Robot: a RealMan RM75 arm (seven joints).
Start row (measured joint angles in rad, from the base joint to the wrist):
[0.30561 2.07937 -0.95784 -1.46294 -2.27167 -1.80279 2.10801]
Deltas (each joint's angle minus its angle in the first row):
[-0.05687 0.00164 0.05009 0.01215 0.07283 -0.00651 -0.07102]
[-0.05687 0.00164 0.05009 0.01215 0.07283 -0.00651 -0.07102]
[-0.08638 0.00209 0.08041 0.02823 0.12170 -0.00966 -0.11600]
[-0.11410 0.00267 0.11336 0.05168 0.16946 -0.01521 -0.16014]
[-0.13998 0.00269 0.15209 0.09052 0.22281 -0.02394 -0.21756]
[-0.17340 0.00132 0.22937 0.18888 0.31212 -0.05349 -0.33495]
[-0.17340 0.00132 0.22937 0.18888 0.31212 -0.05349 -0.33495]
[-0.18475 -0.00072 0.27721 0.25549 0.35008 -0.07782 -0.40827]
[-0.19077 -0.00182 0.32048 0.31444 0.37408 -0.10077 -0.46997]
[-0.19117 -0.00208 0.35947 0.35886 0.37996 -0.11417 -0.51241]
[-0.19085 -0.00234 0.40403 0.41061 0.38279 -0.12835 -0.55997]
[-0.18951 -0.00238 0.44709 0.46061 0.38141 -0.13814 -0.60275]
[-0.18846 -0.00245 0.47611 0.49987 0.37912 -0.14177 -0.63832]
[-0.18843 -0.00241 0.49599 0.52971 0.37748 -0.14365 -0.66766]
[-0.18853 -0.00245 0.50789 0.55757 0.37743 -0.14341 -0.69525]
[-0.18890 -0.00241 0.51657 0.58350 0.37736 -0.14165 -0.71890]
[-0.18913 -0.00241 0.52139 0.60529 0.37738 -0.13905 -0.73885]
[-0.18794 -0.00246 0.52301 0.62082 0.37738 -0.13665 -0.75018]
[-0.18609 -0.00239 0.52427 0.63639 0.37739 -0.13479 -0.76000]
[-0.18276 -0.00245 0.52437 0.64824 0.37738 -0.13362 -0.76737]
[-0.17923 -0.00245 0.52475 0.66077 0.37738 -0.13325 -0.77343]
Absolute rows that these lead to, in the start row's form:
[0.24874 2.08101 -0.90775 -1.45079 -2.19884 -1.80930 2.03699]
[0.24874 2.08101 -0.90775 -1.45079 -2.19884 -1.80930 2.03699]
[0.21923 2.08146 -0.87743 -1.43471 -2.14997 -1.81245 1.99201]
[0.19151 2.08204 -0.84448 -1.41126 -2.10221 -1.81800 1.94787]
[0.16563 2.08206 -0.80575 -1.37242 -2.04886 -1.82673 1.89045]
[0.13221 2.08069 -0.72847 -1.27406 -1.95955 -1.85628 1.77306]
[0.13221 2.08069 -0.72847 -1.27406 -1.95955 -1.85628 1.77306]
[0.12086 2.07865 -0.68063 -1.20745 -1.92159 -1.88061 1.69974]
[0.11484 2.07755 -0.63736 -1.14850 -1.89759 -1.90356 1.63804]
[0.11444 2.07729 -0.59837 -1.10408 -1.89171 -1.91696 1.59560]
[0.11476 2.07703 -0.55381 -1.05233 -1.88888 -1.93114 1.54804]
[0.11610 2.07699 -0.51075 -1.00233 -1.89026 -1.94093 1.50526]
[0.11715 2.07692 -0.48173 -0.96307 -1.89255 -1.94456 1.46969]
[0.11718 2.07696 -0.46185 -0.93323 -1.89419 -1.94644 1.44035]
[0.11708 2.07692 -0.44995 -0.90537 -1.89424 -1.94620 1.41276]
[0.11671 2.07696 -0.44127 -0.87944 -1.89431 -1.94444 1.38911]
[0.11648 2.07696 -0.43645 -0.85765 -1.89429 -1.94184 1.36916]
[0.11767 2.07691 -0.43483 -0.84212 -1.89429 -1.93944 1.35783]
[0.11952 2.07698 -0.43357 -0.82655 -1.89428 -1.93758 1.34801]
[0.12285 2.07692 -0.43347 -0.81470 -1.89429 -1.93641 1.34064]
[0.12638 2.07692 -0.43309 -0.80217 -1.89429 -1.93604 1.33458]

